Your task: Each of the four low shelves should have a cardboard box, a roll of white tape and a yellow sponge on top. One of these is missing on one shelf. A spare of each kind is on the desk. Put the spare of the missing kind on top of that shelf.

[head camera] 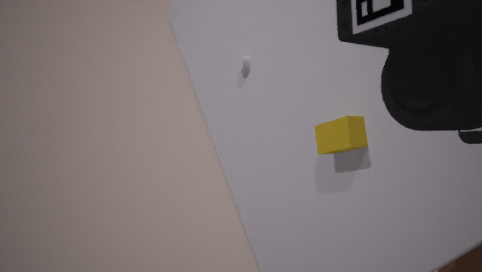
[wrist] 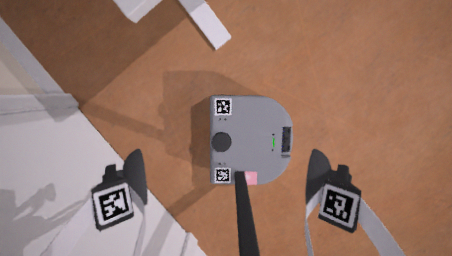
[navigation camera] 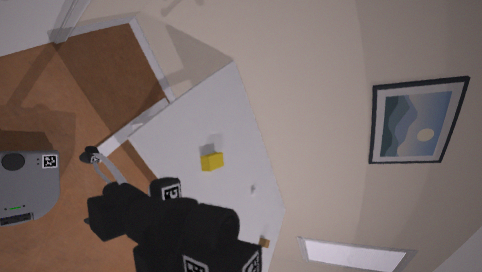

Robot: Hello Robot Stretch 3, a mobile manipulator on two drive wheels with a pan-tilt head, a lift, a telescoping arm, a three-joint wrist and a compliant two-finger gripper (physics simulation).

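Places are measured from the robot's base along level axes (x left, y up, z ahead), in metres.
Pixels of known places: gripper, fingertip midpoint: [wrist: 226,167] [navigation camera: 89,186]; robot's base, link origin: [wrist: 223,133] [navigation camera: 14,160].
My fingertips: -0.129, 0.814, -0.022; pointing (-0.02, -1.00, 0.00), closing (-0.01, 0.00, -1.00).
Ahead of a thing's pixels: the offset from my fingertips to its top centre, as dx, dy, dz. Level surfaces: height alone.
A yellow sponge {-0.502, -0.049, +0.016} [head camera: 340,136] [navigation camera: 212,161] lies on the white desk {dy -0.094} [head camera: 280,200] [navigation camera: 170,135]. A small white object, likely the tape roll {-0.923, -0.070, -0.219} [head camera: 246,66] [navigation camera: 253,189], stands nearer the wall. A small brown cardboard box {-1.053, -0.044, -0.649} [navigation camera: 264,242] sits at the desk's lower end in the navigation view. My gripper [navigation camera: 88,187] [wrist: 226,167] is open, its fingers wide apart with nothing between them. It hangs above my base, off to the side of the desk, away from the sponge. The low shelves do not show.
My grey base [wrist: 250,120] stands on the brown floor {dy -0.814} [wrist: 360,75]. The beige wall [head camera: 100,150] [navigation camera: 320,125] runs along the desk and carries a framed picture [navigation camera: 417,120]. A white strip [wrist: 212,25] and a white surface [wrist: 65,145] border the floor in the wrist view.
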